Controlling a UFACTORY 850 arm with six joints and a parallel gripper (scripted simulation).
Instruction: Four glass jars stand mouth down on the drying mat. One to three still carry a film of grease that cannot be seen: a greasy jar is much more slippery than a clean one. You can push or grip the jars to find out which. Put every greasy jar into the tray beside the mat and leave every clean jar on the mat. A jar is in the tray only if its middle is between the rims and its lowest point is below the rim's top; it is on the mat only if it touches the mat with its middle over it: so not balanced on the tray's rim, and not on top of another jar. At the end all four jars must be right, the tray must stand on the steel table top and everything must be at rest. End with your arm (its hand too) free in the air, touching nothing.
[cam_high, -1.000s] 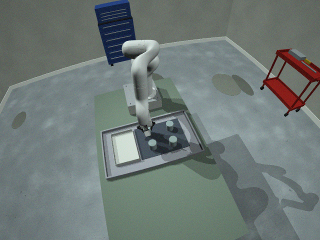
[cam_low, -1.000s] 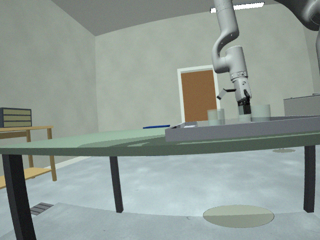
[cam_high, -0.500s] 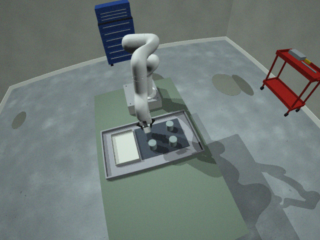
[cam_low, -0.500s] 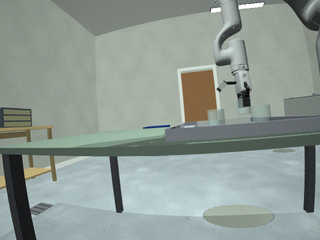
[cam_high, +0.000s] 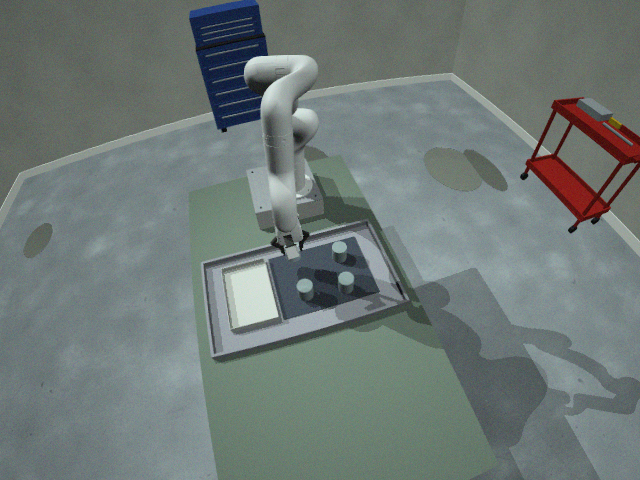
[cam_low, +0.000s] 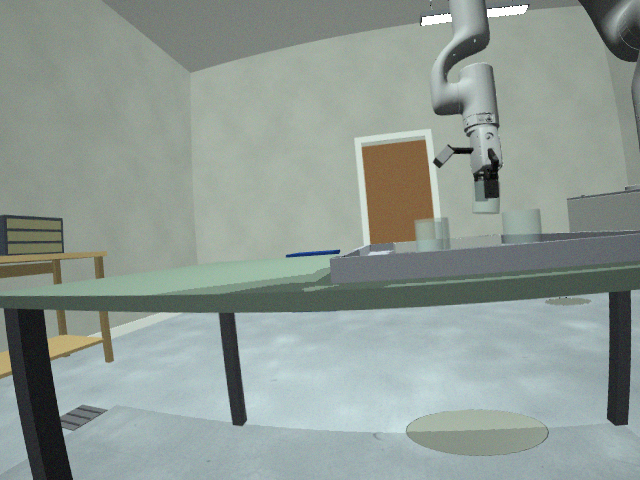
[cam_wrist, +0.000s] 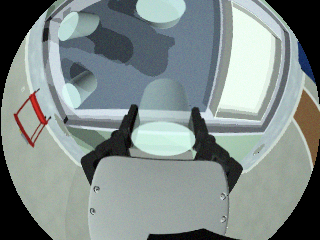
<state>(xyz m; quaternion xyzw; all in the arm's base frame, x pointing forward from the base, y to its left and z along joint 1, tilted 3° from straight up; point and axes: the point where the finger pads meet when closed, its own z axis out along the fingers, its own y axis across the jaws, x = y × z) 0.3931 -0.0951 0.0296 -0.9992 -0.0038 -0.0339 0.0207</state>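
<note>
My gripper is now 22 cm to the left of the white tray, 13 cm above it and 8 cm short of it. Round my hand: rimmed steel table top: 14 cm below, 9 cm ahead, 1 cm to the right; then dark drying mat: 13 cm below, 10 cm to the left, 8 cm ahead.
</note>
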